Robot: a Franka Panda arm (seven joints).
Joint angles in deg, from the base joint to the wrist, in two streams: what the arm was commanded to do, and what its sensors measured. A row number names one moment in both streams.
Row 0, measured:
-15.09, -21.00, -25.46, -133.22, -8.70, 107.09, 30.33
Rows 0 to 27, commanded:
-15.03, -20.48, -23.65, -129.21, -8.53, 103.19, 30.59
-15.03, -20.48, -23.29, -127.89, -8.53, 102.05, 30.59
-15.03, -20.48, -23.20, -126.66, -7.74, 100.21, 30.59
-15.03, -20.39, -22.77, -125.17, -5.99, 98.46, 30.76
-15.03, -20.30, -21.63, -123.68, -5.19, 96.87, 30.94
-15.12, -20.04, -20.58, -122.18, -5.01, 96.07, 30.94
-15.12, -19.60, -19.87, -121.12, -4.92, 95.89, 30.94
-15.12, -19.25, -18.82, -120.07, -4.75, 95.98, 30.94
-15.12, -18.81, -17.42, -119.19, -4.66, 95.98, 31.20
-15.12, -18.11, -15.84, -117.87, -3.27, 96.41, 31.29
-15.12, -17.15, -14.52, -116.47, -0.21, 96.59, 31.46
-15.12, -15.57, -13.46, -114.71, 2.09, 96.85, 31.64
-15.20, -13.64, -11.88, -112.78, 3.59, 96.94, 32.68
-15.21, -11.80, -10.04, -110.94, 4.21, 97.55, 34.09
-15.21, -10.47, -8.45, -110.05, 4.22, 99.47, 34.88
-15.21, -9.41, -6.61, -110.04, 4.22, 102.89, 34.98
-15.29, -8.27, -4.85, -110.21, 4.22, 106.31, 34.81
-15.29, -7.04, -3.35, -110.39, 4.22, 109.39, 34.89
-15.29, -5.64, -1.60, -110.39, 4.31, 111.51, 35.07
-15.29, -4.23, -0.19, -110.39, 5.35, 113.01, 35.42
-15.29, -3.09, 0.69, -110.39, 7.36, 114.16, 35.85
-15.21, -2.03, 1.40, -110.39, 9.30, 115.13, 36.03
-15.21, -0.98, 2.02, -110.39, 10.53, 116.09, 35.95
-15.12, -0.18, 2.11, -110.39, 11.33, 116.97, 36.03
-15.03, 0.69, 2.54, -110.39, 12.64, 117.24, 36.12
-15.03, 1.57, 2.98, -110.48, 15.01, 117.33, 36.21
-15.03, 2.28, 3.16, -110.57, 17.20, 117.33, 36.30
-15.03, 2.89, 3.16, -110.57, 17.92, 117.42, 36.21
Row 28, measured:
-14.54, 0.66, 2.15, -111.70, 13.98, 116.80, 35.53
